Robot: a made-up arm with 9 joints. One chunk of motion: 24 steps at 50 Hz.
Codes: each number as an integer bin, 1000 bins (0 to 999) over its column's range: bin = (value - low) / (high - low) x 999, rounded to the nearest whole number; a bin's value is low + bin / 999 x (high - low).
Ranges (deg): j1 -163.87..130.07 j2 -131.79..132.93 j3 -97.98..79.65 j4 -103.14..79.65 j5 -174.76..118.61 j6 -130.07..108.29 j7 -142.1..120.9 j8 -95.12..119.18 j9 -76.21..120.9
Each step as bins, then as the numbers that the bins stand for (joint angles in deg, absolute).
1 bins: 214 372 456 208 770 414 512 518 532
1 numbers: -100.90 -33.22 -16.90 -65.08 51.36 -31.29 -7.31 16.00 28.76
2 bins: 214 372 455 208 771 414 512 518 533
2 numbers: -100.90 -33.22 -17.08 -65.08 51.65 -31.29 -7.31 16.00 28.95
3 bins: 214 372 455 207 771 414 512 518 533
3 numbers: -100.90 -33.22 -17.08 -65.26 51.65 -31.29 -7.31 16.00 28.95
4 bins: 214 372 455 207 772 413 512 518 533
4 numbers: -100.90 -33.22 -17.08 -65.26 51.95 -31.53 -7.31 16.00 28.95
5 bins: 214 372 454 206 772 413 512 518 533
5 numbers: -100.90 -33.22 -17.26 -65.45 51.95 -31.53 -7.31 16.00 28.95
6 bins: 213 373 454 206 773 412 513 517 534
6 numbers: -101.20 -32.95 -17.26 -65.45 52.24 -31.77 -7.05 15.78 29.15
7 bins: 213 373 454 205 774 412 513 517 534
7 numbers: -101.20 -32.95 -17.26 -65.63 52.54 -31.77 -7.05 15.78 29.15
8 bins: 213 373 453 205 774 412 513 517 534
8 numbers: -101.20 -32.95 -17.43 -65.63 52.54 -31.77 -7.05 15.78 29.15
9 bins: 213 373 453 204 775 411 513 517 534
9 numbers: -101.20 -32.95 -17.43 -65.81 52.83 -32.01 -7.05 15.78 29.15
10 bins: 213 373 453 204 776 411 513 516 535
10 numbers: -101.20 -32.95 -17.43 -65.81 53.12 -32.01 -7.05 15.57 29.35
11 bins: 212 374 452 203 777 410 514 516 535
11 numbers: -101.49 -32.69 -17.61 -66.00 53.42 -32.24 -6.78 15.57 29.35
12 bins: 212 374 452 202 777 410 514 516 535
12 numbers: -101.49 -32.69 -17.61 -66.18 53.42 -32.24 -6.78 15.57 29.35
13 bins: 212 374 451 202 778 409 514 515 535
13 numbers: -101.49 -32.69 -17.79 -66.18 53.71 -32.48 -6.78 15.35 29.35
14 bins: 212 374 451 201 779 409 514 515 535
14 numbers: -101.49 -32.69 -17.79 -66.36 54.00 -32.48 -6.78 15.35 29.35
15 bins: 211 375 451 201 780 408 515 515 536
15 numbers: -101.79 -32.42 -17.79 -66.36 54.30 -32.72 -6.52 15.35 29.55
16 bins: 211 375 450 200 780 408 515 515 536
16 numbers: -101.79 -32.42 -17.97 -66.55 54.30 -32.72 -6.52 15.35 29.55
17 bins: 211 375 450 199 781 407 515 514 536
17 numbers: -101.79 -32.42 -17.97 -66.73 54.59 -32.96 -6.52 15.14 29.55
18 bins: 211 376 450 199 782 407 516 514 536
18 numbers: -101.79 -32.16 -17.97 -66.73 54.88 -32.96 -6.26 15.14 29.55
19 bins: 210 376 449 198 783 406 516 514 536
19 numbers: -102.08 -32.16 -18.14 -66.91 55.18 -33.20 -6.26 15.14 29.55
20 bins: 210 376 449 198 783 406 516 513 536
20 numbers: -102.08 -32.16 -18.14 -66.91 55.18 -33.20 -6.26 14.93 29.55
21 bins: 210 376 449 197 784 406 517 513 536
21 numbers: -102.08 -32.16 -18.14 -67.09 55.47 -33.20 -5.99 14.93 29.55
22 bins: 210 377 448 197 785 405 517 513 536
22 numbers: -102.08 -31.89 -18.32 -67.09 55.77 -33.44 -5.99 14.93 29.55
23 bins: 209 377 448 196 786 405 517 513 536
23 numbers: -102.38 -31.89 -18.32 -67.28 56.06 -33.44 -5.99 14.93 29.55
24 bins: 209 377 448 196 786 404 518 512 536
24 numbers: -102.38 -31.89 -18.32 -67.28 56.06 -33.68 -5.73 14.71 29.55
